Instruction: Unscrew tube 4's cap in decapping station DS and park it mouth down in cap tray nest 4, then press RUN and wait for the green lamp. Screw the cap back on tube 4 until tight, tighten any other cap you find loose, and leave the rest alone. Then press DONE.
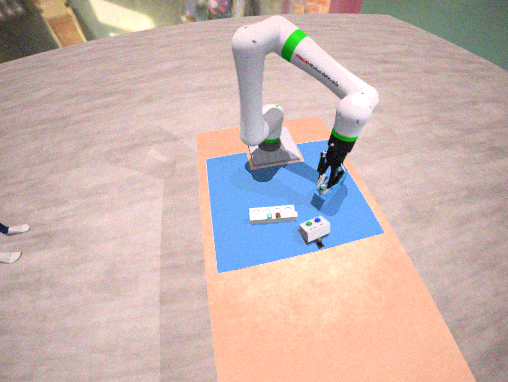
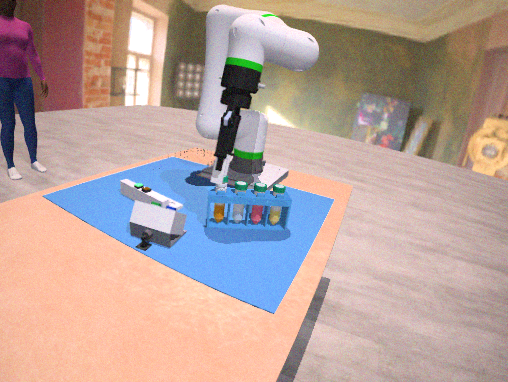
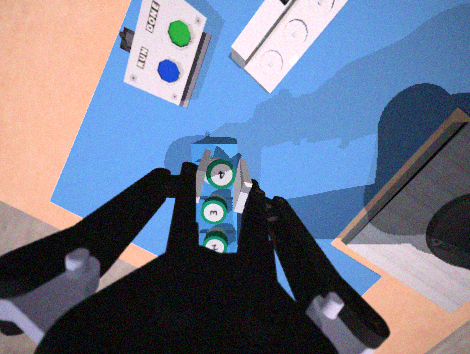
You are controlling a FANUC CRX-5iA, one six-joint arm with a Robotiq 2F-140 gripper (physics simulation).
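Where they show: gripper, fingertip midpoint: (image 1: 321, 188) (image 2: 218, 181) (image 3: 222, 166); arm's base, origin of the base link: (image 1: 269, 142) (image 2: 246, 167).
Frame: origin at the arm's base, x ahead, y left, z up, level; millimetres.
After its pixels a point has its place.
The blue tube rack (image 1: 317, 201) @[x 487, y 68, z 23 mm] (image 2: 248, 201) @[x 466, y 174, z 56 mm] (image 3: 214, 146) @[x 484, y 71, z 67 mm] stands on the blue mat and holds a row of tubes. My gripper (image 1: 324, 186) @[x 464, y 84, z 91 mm] (image 2: 221, 180) @[x 464, y 84, z 91 mm] (image 3: 222, 166) @[x 464, y 84, z 91 mm] reaches straight down over its end tube, tube 4 (image 2: 219, 211) @[x 485, y 103, z 15 mm], which holds orange liquid. The fingers are shut on the green-rimmed cap marked 4 (image 3: 220, 174) @[x 463, y 90, z 105 mm], which sits on top of that tube. Caps 3 (image 3: 213, 211) @[x 449, y 141, z 94 mm] and 2 (image 3: 214, 242) @[x 428, y 182, z 93 mm] sit on their tubes behind it, partly under my gripper. The white cap tray (image 1: 254, 217) @[x 468, y -245, z 17 mm] (image 2: 127, 186) @[x 485, y -225, z 9 mm] (image 3: 262, 72) @[x 471, y -56, z -17 mm] lies to the left of the rack.
The white button box (image 1: 314, 232) @[x 632, y -28, z 44 mm] (image 2: 157, 221) @[x 638, y 15, z 27 mm] (image 3: 151, 22) @[x 613, y -23, z 50 mm] stands in front of the tray, with a blue RUN button (image 3: 168, 70) @[x 580, y 14, z 42 mm] and a green DONE button (image 3: 179, 33) @[x 583, y -30, z 42 mm]. The arm's base plate (image 1: 286, 150) @[x 90, y 79, z -7 mm] (image 3: 418, 190) @[x 129, y -16, z -6 mm] is behind the rack. A person (image 2: 15, 82) stands far left.
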